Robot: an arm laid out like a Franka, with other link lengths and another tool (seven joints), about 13 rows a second.
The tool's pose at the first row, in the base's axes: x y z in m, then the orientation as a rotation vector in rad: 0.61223, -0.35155, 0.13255, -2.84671, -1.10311, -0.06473
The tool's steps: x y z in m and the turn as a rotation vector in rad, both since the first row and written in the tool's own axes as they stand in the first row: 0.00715, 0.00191, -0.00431, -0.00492, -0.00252, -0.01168; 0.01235, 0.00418, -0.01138, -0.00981, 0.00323, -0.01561; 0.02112, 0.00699, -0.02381, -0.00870, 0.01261, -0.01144; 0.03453, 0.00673, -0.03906, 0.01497, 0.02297, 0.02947; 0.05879, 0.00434, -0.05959, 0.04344, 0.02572, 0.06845; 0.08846, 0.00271, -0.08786, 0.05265, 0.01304, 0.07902; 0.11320, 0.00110, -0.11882, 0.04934, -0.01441, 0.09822; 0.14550, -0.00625, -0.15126, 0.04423, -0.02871, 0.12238
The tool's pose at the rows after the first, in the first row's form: 0.61877, -0.34858, 0.13722, -2.84562, -1.12169, -0.06475; 0.62408, -0.34745, 0.14448, -2.84576, -1.12761, -0.07598; 0.63236, -0.34485, 0.15728, -2.84375, -1.11951, -0.08834; 0.64197, -0.33715, 0.17343, -2.84083, -1.05255, -0.08657; 0.65812, -0.32112, 0.19575, -2.83401, -0.98900, -0.07161; 0.67872, -0.30278, 0.22611, -2.83530, -0.97384, -0.04807; 0.69567, -0.28802, 0.25879, -2.85648, -0.95187, -0.01020; 0.71432, -0.26411, 0.29386, -2.87666, -0.92063, 0.00875
